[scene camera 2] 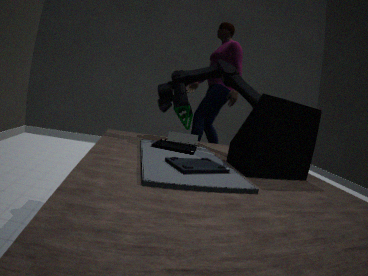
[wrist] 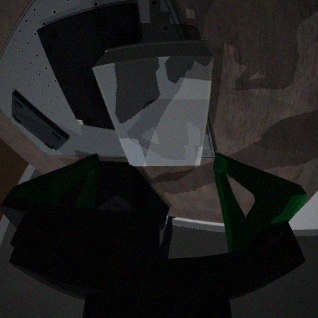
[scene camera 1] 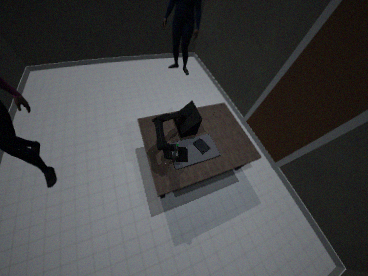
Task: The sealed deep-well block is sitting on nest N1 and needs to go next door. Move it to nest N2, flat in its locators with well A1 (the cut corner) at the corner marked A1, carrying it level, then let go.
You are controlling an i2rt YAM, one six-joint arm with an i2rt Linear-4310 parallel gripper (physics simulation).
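Frame: origin at the arm's base, x ahead, y left, z up, level; metres.
Seen in the pictures: gripper, fingertip midpoint: (scene camera 2: 186, 127) (wrist: 156, 159); arm's base, origin of the base link: (scene camera 2: 277, 131) (scene camera 1: 184, 116).
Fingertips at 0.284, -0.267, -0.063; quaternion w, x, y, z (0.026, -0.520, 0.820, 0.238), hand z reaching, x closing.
Offsets run from my fingertips to a thing's top centre, as dx, dy, dz. Level surfaces: height alone.
The pale, see-through block {+0.008, +0.009, -0.020} (scene camera 1: 175, 154) (scene camera 2: 183, 137) (wrist: 165, 112) is off to one side of a dark nest {+0.061, +0.078, -0.060} (scene camera 1: 183, 156) (scene camera 2: 172, 146) (wrist: 82, 65), overlapping its edge in the wrist view. It looks tilted or on edge, not flat in that nest; its exact contact is unclear. My gripper (scene camera 1: 176, 145) (scene camera 2: 187, 128) (wrist: 156, 159) is open, its green fingers apart and clear of the block, above it in scene camera 2. The other nest {+0.057, +0.329, -0.064} (scene camera 1: 201, 145) (scene camera 2: 197, 165) (wrist: 37, 120) bears no block. Nest labels, the A1 mark and the cut corner are unreadable.
Both nests are on a grey perforated board (scene camera 1: 210, 154) (scene camera 2: 155, 174) (wrist: 25, 67) on the wooden table {dz -0.094} (scene camera 1: 235, 135) (scene camera 2: 150, 225) (wrist: 280, 75). A large black box (scene camera 1: 188, 120) (scene camera 2: 275, 137) stands by the arm's base, beside the board. People stand beyond the table.
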